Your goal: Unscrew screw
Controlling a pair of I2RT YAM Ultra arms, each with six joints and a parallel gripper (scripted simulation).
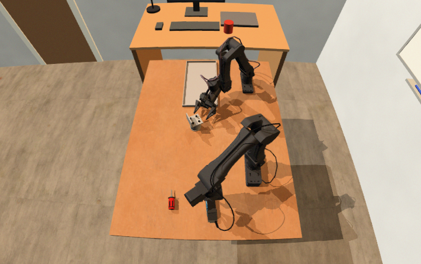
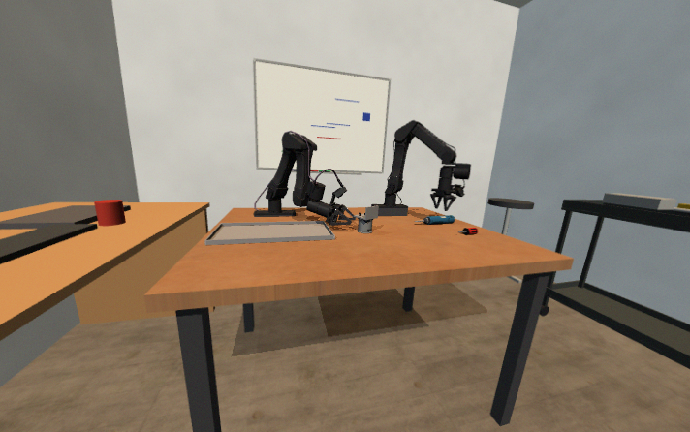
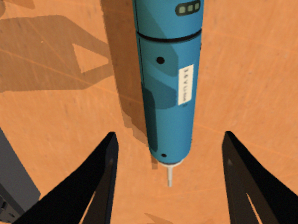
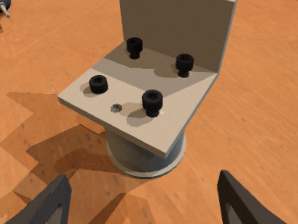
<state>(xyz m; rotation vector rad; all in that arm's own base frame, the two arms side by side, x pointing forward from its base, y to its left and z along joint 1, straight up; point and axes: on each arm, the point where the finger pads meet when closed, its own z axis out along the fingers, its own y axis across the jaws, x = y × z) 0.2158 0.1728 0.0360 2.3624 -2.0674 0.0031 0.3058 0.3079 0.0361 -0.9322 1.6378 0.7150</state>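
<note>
My right gripper is now 30 mm short of the l-shaped bracket, 50 mm to the right of it and 30 mm below it. Also, from my right hand: small red screwdriver (110 mm ahead, 480 mm to the left, 30 mm below); grey bit (60 mm behind, 340 mm to the left, 20 mm below); grey tray (20 mm ahead, 310 mm to the right, 40 mm below).
</note>
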